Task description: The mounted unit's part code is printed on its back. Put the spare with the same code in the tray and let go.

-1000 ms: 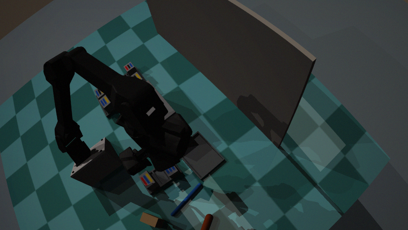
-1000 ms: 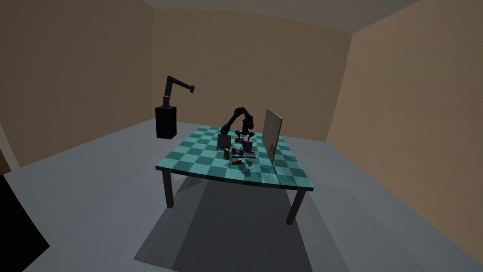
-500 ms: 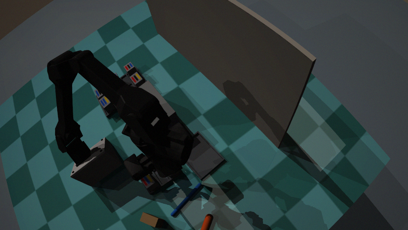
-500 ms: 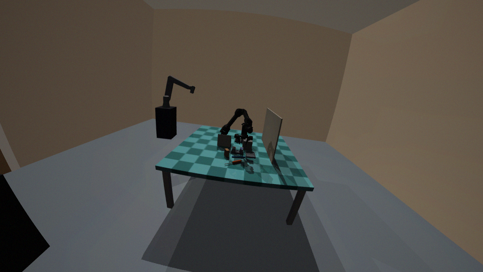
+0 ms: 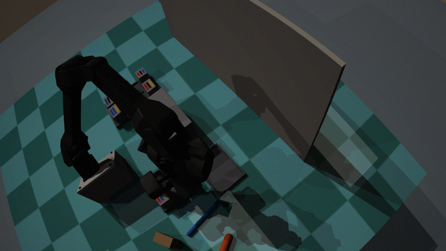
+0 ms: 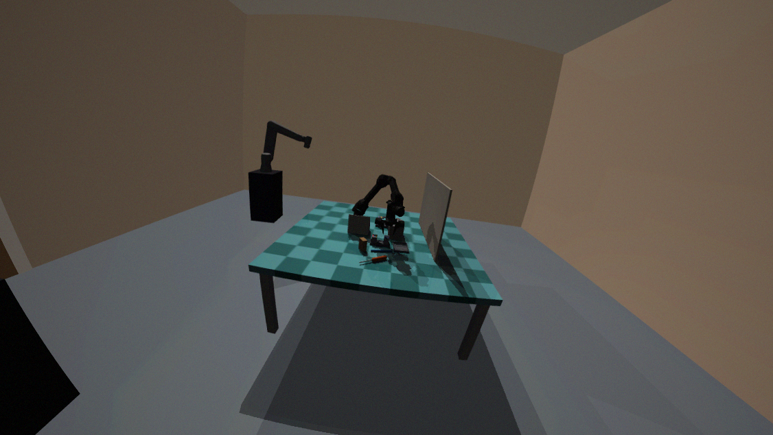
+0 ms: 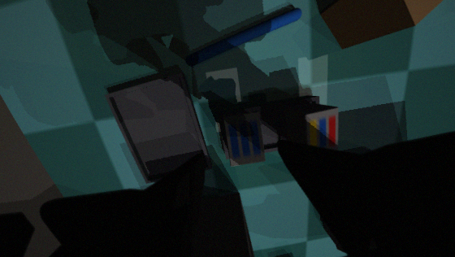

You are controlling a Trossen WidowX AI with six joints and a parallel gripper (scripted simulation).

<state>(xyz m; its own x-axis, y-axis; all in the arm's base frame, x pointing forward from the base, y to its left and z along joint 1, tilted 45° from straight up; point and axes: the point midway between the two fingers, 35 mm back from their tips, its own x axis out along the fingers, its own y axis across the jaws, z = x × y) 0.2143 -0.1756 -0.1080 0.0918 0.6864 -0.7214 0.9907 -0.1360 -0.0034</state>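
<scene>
My gripper tip is now 30 mm above the dark spare and 10 mm past it. The rest, counted from my gripper tip: dark flat tray (90 mm ahead, 70 mm below, 20 mm to the right); blue pen (100 mm to the right, 70 mm below, 40 mm behind); brown block (160 mm behind, 90 mm to the right, 40 mm below).
</scene>
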